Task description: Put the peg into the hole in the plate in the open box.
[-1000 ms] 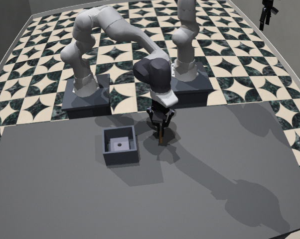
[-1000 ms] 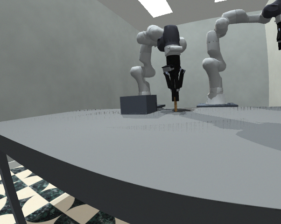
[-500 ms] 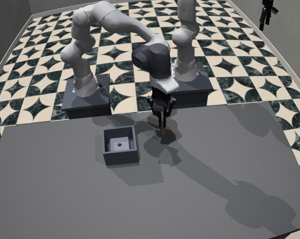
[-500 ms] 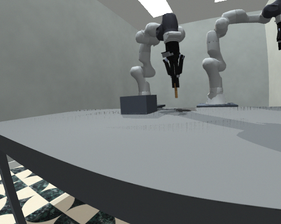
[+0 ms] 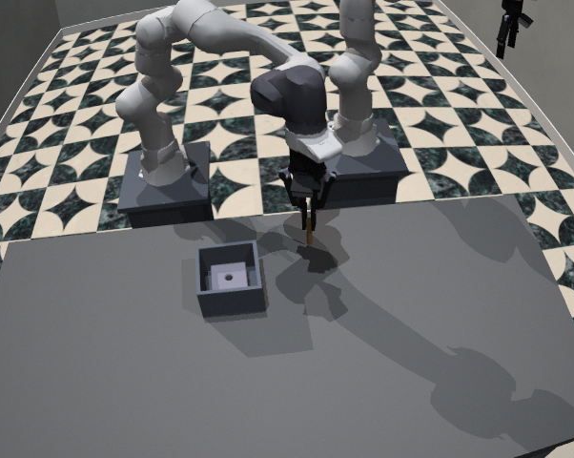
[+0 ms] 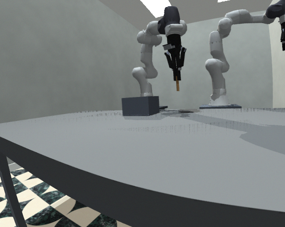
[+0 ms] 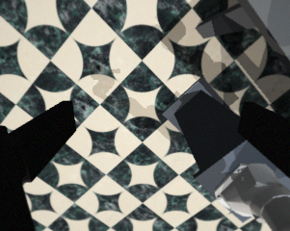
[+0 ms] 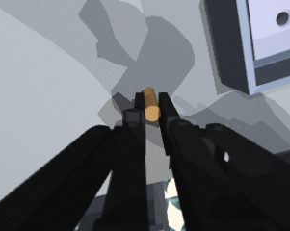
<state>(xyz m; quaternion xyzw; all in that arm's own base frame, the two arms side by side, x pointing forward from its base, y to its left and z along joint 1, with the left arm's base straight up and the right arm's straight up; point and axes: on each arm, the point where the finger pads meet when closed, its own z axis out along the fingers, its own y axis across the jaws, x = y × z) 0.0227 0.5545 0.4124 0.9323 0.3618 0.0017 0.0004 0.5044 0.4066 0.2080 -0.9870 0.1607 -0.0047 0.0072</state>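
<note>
My right gripper is now 210 mm to the left of the pale plate, 160 mm above it and 20 mm short of it. Also, from my right hand: orange peg (50 mm below); then dark blue-grey box (210 mm to the right, 180 mm below, 20 mm ahead).
</note>
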